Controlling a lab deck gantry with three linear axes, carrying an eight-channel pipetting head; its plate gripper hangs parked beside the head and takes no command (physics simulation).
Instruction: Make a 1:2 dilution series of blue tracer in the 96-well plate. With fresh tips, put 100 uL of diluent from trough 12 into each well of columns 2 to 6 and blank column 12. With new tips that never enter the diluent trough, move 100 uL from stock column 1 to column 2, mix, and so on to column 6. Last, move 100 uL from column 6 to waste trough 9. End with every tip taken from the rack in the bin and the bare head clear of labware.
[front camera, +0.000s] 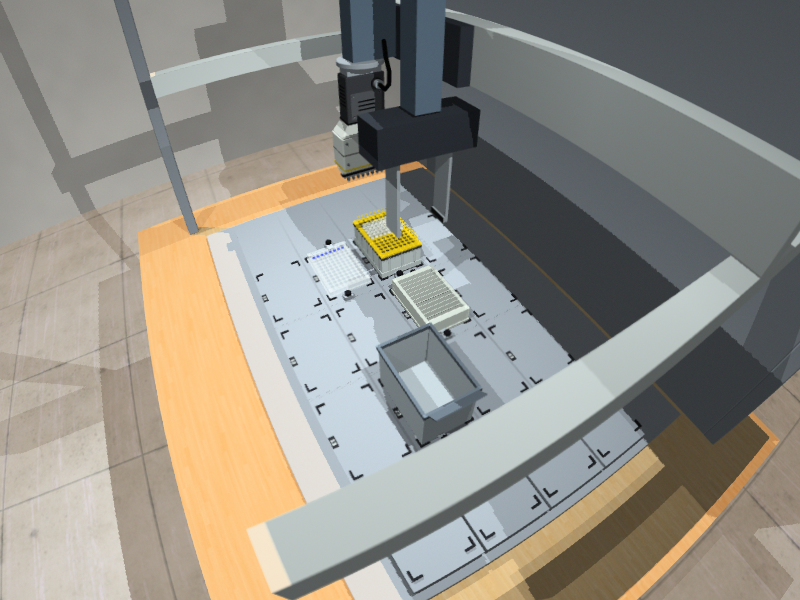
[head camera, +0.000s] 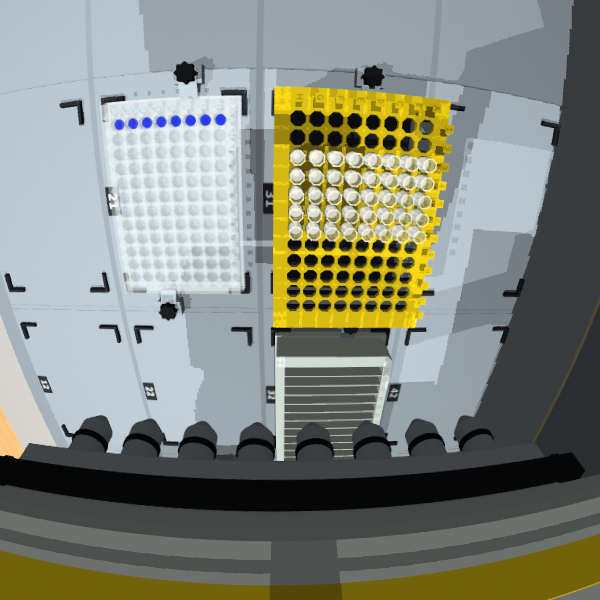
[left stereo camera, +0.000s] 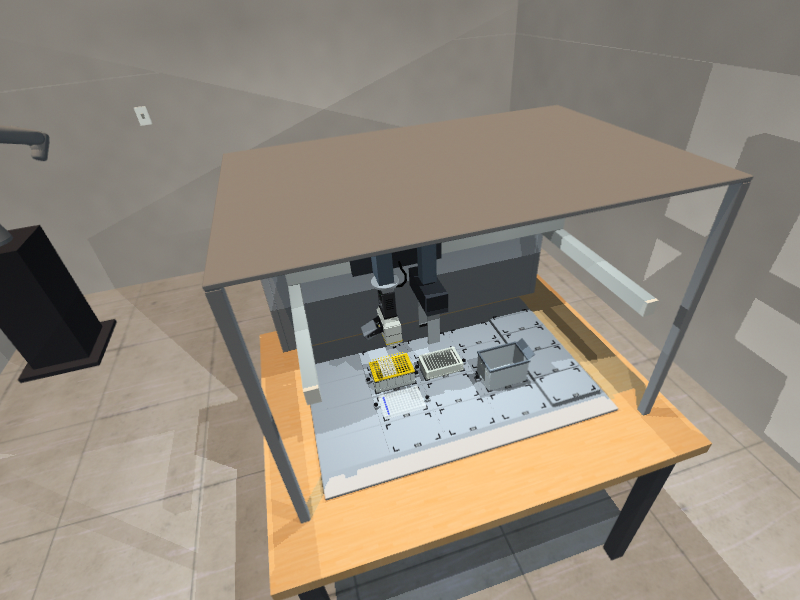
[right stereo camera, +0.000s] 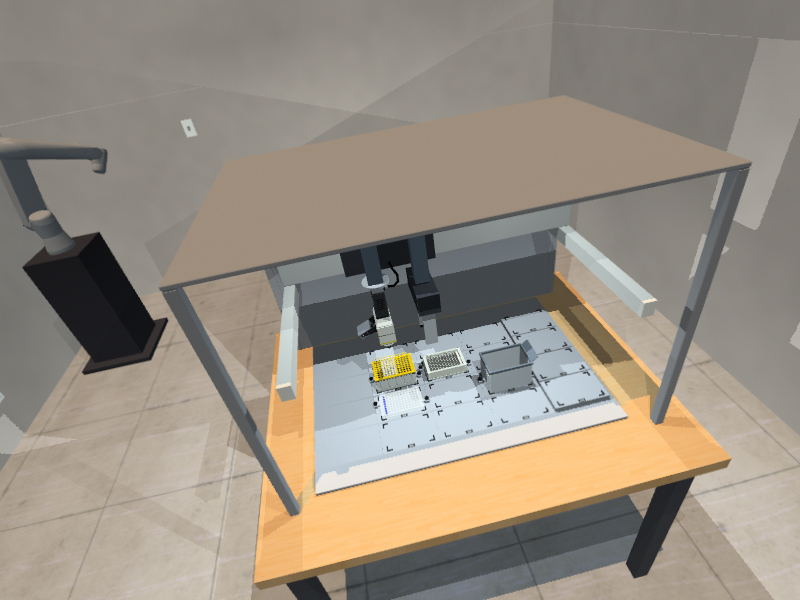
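Note:
The pipetting head hangs above the rear left of the deck; its nozzles are bare. The yellow tip rack holds tips in columns 3 to 7; columns 1, 2 and 8 to 12 are empty. The plate shows blue in column 1; its other wells look pale, their fill unclear. The trough block stands beside the rack. My parked gripper is open and empty; its paddles hang apart.
The grey bin stands beyond the trough block, its walls higher than the labware. Black clamp knobs sit at the plate and rack ends. Frame posts stand at the table edge.

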